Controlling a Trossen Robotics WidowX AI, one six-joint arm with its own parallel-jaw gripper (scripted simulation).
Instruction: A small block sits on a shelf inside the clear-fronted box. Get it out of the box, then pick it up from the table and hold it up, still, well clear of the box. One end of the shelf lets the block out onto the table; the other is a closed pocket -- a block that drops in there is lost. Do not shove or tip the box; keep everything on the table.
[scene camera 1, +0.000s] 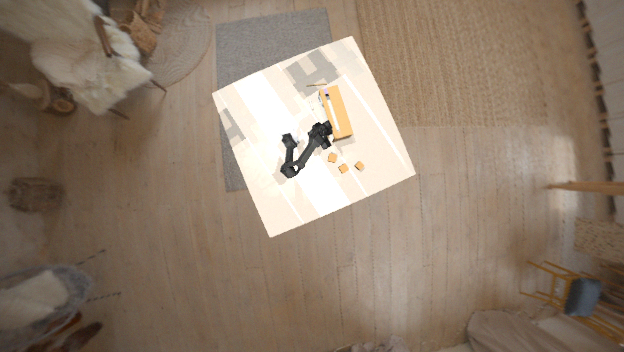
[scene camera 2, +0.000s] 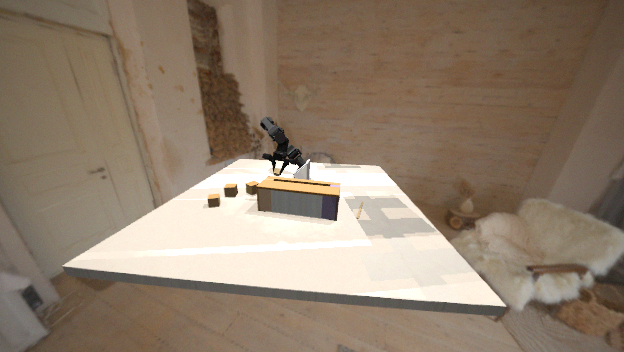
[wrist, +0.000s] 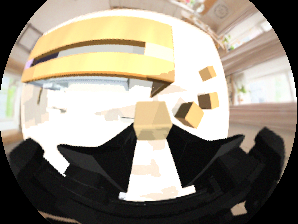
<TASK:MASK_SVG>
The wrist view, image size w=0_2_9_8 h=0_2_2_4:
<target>my gripper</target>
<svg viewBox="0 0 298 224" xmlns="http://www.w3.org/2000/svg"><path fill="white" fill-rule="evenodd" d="M45 217L51 224L77 224L77 222L63 222L55 220L55 218ZM8 161L17 183L37 210L68 220L74 218L81 224L246 224L278 185L286 163L283 137L265 127L255 135L254 147L245 153L239 145L246 135L205 140L172 123L165 139L181 188L193 185L196 192L154 201L122 200L118 196L120 192L128 193L137 145L134 121L100 147L56 145L69 164L65 176L44 157L45 149L31 136L9 151ZM245 201L243 205L245 205L246 213L234 216L231 208Z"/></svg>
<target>box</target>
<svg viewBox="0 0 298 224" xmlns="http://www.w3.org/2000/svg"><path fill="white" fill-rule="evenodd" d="M120 120L121 123L133 123L134 121L132 117L121 116ZM47 108L48 112L65 113L63 108ZM172 27L170 27L169 23L157 22L154 19L140 18L140 16L132 18L132 16L108 15L104 16L104 18L98 16L96 19L85 19L82 22L78 20L77 23L69 23L67 26L59 27L59 30L56 28L56 31L53 30L45 34L44 37L40 37L39 43L37 43L36 47L32 48L31 55L28 57L21 83L37 85L37 87L44 87L48 91L55 91L56 93L65 93L65 91L114 93L114 95L122 93L122 95L129 95L129 99L149 100L149 97L153 99L162 89L168 88L170 84L174 83L174 73L176 71L174 71Z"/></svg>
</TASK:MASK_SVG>
